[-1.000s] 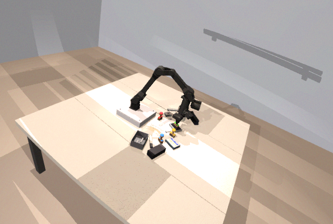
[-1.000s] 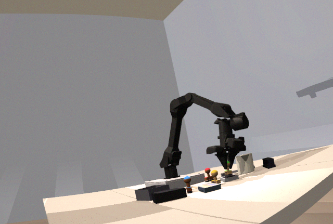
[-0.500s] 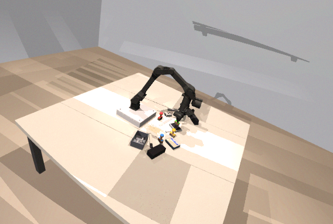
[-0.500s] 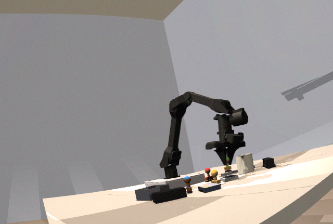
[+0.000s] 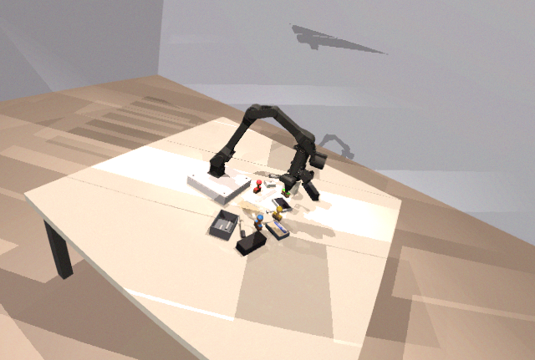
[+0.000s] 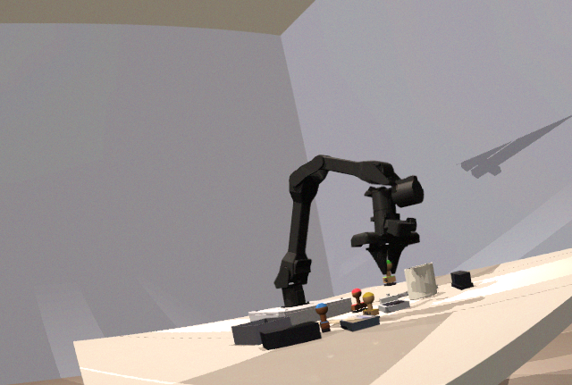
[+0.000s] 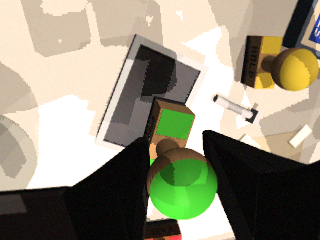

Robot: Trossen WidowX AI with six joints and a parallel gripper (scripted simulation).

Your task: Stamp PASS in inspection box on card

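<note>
The card is 12 cm behind my gripper tip, 11 cm to the right of it and 9 cm below it. From my gripper tip the other things lie so: green-knobbed PASS stamp: 1 cm below, 1 cm behind; then ink pad: 9 cm below, 1 cm behind; then yellow-knobbed HOLD stamp: 9 cm to the right, 7 cm below, 1 cm ahead.
</note>
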